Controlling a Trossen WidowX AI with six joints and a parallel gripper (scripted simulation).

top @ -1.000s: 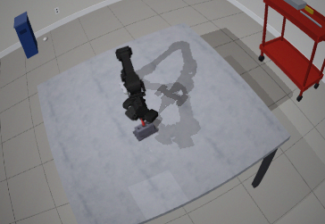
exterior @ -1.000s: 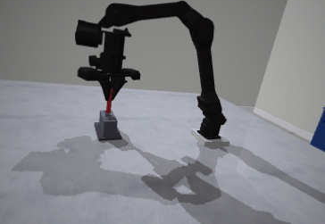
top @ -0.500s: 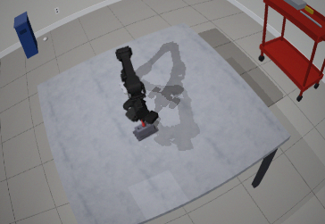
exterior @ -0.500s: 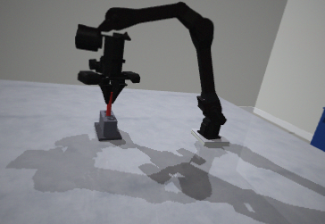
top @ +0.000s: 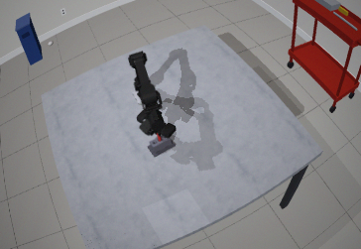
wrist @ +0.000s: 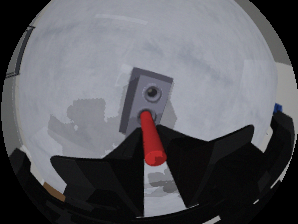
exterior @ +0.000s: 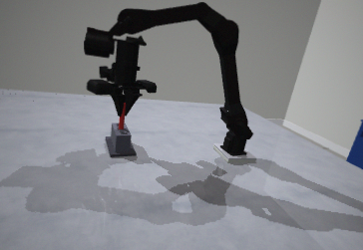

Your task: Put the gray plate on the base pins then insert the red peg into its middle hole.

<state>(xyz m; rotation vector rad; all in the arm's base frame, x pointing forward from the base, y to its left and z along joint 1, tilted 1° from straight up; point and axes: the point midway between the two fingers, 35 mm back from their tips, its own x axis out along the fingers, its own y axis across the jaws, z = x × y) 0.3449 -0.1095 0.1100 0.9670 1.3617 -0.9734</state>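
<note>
My gripper tip is now right at the red peg. From my gripper tip the other things lie so: gray plate (50 mm below).
</note>
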